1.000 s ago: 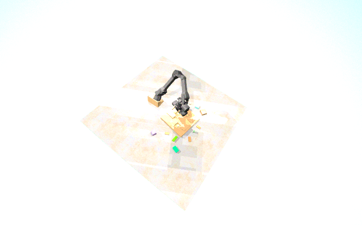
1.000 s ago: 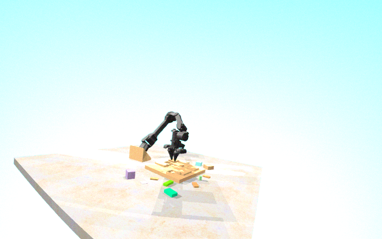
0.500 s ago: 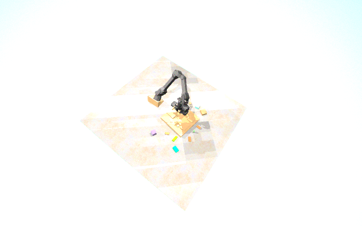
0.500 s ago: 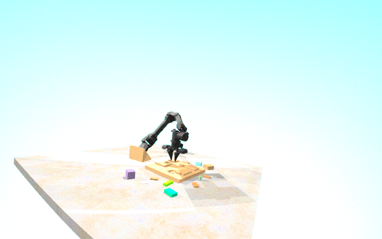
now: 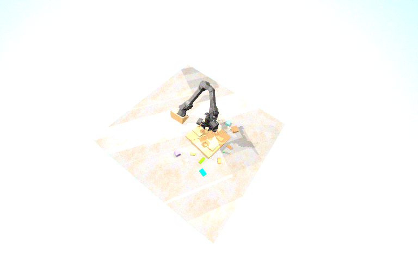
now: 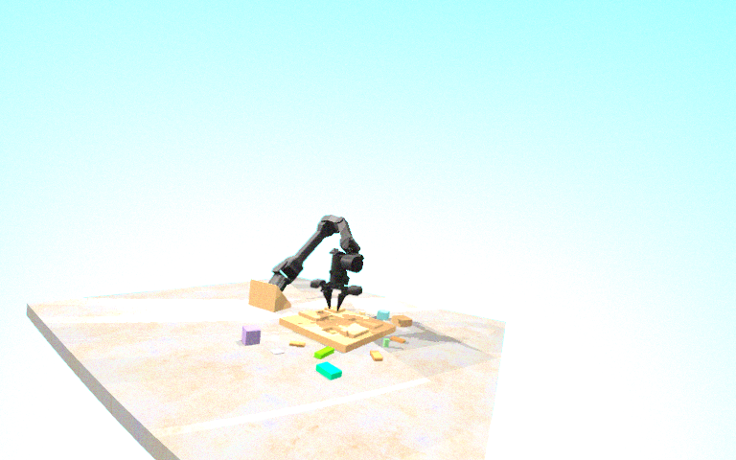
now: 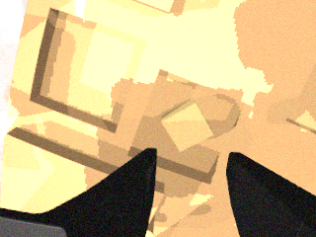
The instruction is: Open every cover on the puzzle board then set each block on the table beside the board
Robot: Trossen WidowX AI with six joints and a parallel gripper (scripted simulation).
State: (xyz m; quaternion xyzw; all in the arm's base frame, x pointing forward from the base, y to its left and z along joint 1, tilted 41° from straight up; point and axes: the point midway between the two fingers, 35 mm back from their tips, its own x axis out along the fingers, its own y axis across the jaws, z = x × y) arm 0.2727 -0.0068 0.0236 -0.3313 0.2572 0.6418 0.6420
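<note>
Now: the tan puzzle board 50 mm ahead of my gripper tip, 10 mm to the right of it and 30 mm below it. From my gripper tip the other things lie so: light cyan block: 130 mm ahead, 210 mm to the left, 40 mm below; purple cube: 90 mm behind, 320 mm to the right, 30 mm below; bright green bar: 110 mm ahead, 250 mm to the right, 40 mm below.
</note>
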